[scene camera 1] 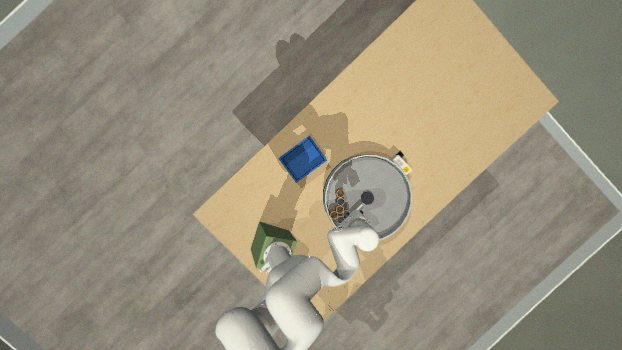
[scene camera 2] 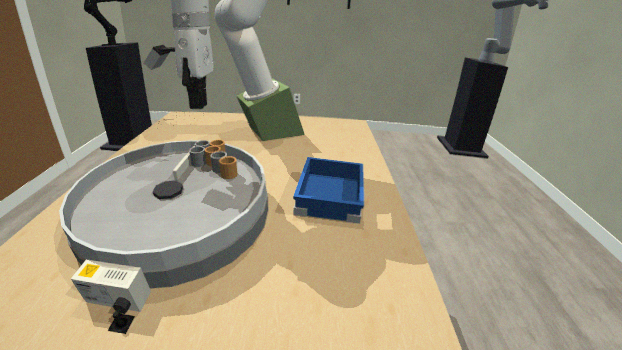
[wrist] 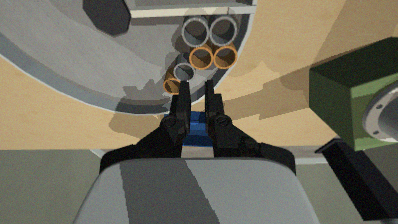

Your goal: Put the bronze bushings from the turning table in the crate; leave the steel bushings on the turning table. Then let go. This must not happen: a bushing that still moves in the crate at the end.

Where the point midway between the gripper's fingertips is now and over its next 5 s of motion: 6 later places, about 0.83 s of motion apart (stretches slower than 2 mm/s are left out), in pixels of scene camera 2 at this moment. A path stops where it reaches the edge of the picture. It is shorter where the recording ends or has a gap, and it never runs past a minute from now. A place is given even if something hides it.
My gripper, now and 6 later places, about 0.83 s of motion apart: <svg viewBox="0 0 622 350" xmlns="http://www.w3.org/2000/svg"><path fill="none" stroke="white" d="M198 107L214 120L221 132L222 139L222 130L220 115L261 127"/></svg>
